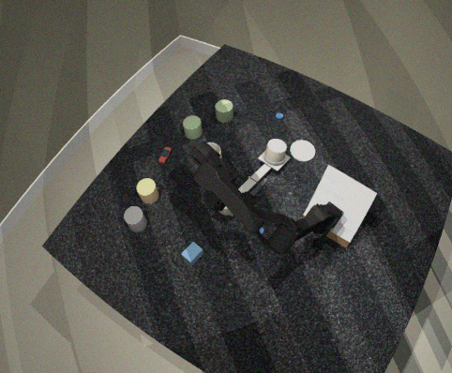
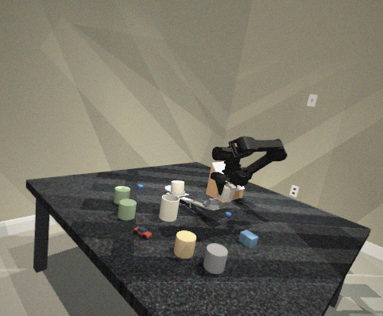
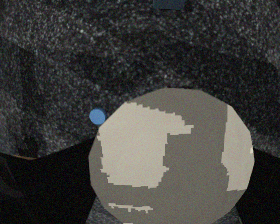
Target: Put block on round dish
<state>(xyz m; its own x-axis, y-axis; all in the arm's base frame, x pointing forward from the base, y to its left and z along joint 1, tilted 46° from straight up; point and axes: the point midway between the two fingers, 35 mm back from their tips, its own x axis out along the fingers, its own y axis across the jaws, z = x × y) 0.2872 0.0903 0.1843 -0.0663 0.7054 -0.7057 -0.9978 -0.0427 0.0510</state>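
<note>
My gripper tip is 20 mm short of the grey block, 40 mm to the left of it and 60 mm above it. Round my gripper tip: blue block: 10 mm ahead, 170 mm to the left, 120 mm below; orange cylinder: 300 mm ahead, 110 mm to the left, 110 mm below; grey cylinder: 230 mm ahead, 200 mm to the left, 110 mm below.
</note>
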